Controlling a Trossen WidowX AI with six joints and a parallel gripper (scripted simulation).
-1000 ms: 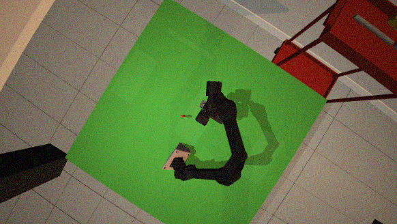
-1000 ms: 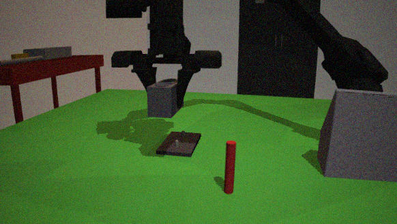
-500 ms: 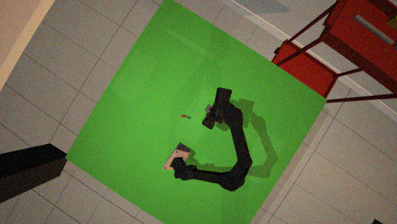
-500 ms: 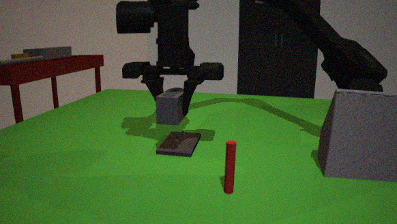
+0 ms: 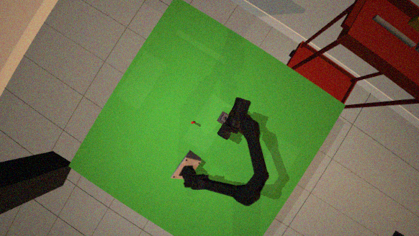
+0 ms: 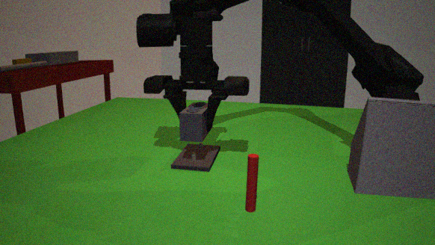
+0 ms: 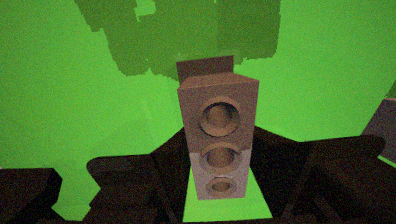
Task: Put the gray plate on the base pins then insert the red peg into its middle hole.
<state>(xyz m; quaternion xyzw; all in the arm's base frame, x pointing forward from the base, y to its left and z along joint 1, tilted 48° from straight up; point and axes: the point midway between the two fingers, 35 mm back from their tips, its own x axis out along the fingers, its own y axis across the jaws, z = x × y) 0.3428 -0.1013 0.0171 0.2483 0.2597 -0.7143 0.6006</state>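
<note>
The gray plate is 3 cm above my gripper tip. The rest, counted from my gripper tip: red peg 18 cm to the left, 11 cm behind, 2 cm below; gray base 5 cm below.
</note>
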